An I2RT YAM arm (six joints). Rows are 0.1 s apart.
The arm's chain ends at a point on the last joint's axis. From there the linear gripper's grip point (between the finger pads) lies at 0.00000 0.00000 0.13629 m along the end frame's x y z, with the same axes.
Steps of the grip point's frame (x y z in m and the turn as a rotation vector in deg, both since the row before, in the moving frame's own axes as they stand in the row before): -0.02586, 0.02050, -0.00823, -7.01, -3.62, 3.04; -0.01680, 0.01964, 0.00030, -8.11, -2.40, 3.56; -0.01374, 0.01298, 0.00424, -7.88, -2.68, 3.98; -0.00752, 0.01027, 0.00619, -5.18, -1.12, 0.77; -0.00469, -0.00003, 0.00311, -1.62, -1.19, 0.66; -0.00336, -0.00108, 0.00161, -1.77, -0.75, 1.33
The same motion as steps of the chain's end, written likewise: -0.01684, 0.00411, -0.00694, -7.01, -3.62, 3.04; -0.01052, 0.00061, 0.00178, -8.11, -2.40, 3.56; -0.00674, -0.00546, 0.00567, -7.88, -2.68, 3.98; -0.00478, -0.00202, 0.00677, -5.18, -1.12, 0.77; -0.00184, -0.00387, 0.00319, -1.62, -1.19, 0.66; -0.00153, -0.00527, 0.00169, -1.77, -0.75, 1.33
